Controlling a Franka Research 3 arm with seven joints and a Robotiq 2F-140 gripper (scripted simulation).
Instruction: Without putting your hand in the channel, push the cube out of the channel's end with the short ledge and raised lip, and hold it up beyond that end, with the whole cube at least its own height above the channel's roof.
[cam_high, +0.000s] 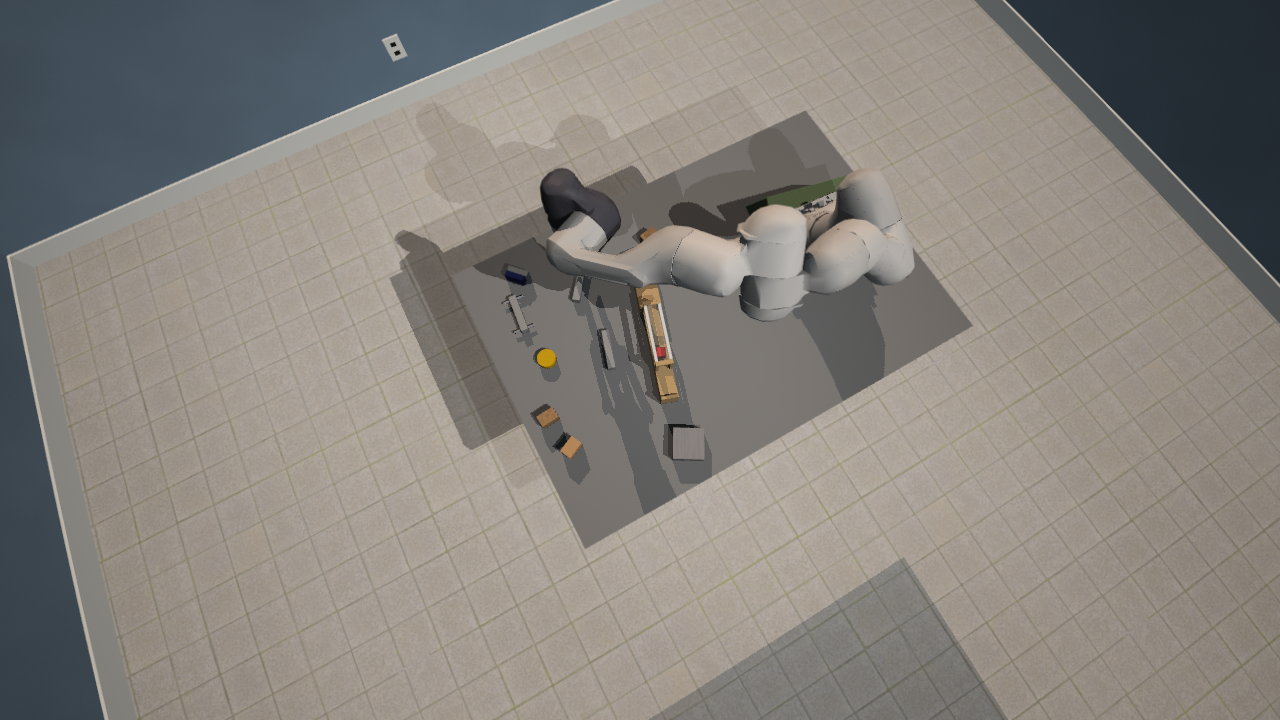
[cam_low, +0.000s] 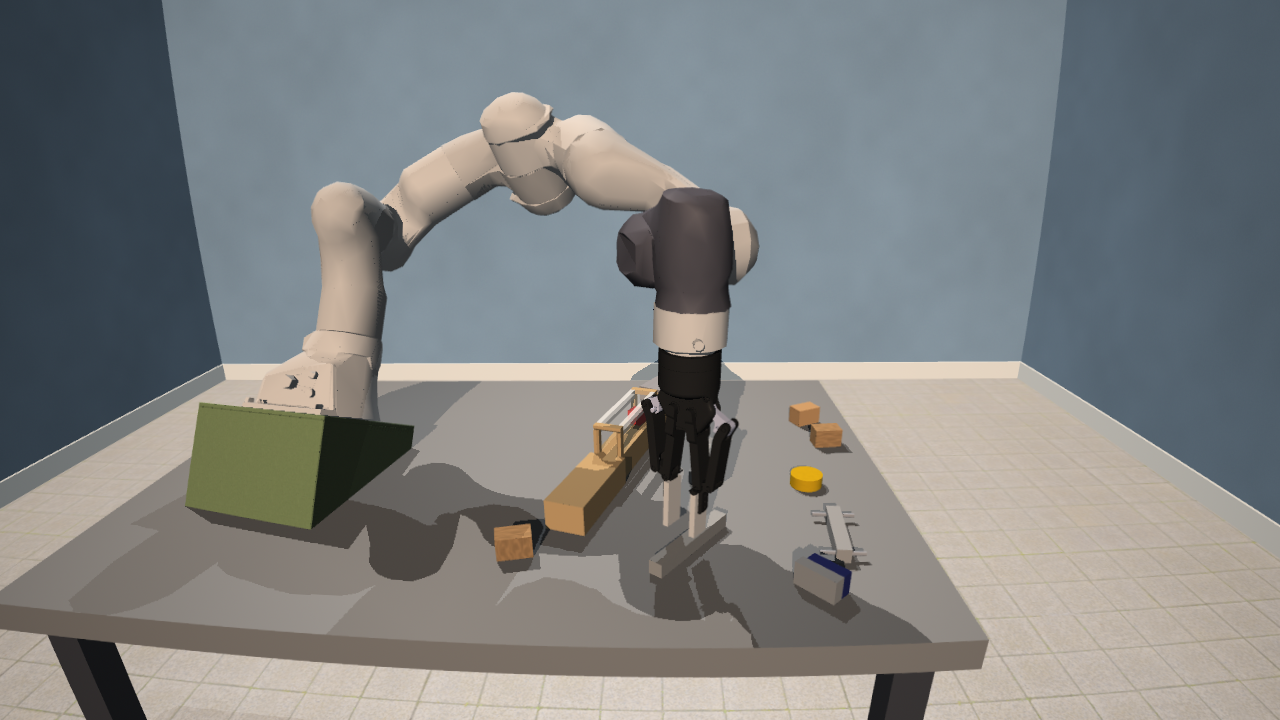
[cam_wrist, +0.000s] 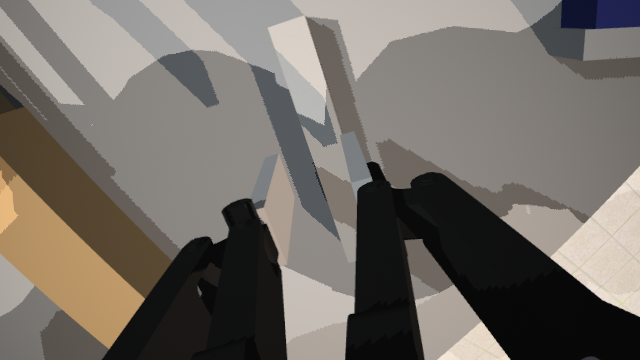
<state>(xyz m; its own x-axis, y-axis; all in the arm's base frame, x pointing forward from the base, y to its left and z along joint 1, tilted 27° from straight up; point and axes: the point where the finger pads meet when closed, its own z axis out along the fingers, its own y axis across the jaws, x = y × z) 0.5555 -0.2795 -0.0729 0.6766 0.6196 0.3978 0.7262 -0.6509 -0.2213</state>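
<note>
My gripper is now 1 cm short of the long grey bar and 5 cm above it. The rest, counted from my hand: short grey bar: 6 cm ahead, 22 cm to the left, 5 cm below; then grey cross piece: 21 cm ahead, 5 cm below; then blue-grey block: 15 cm ahead, 11 cm to the right, 5 cm below.
</note>
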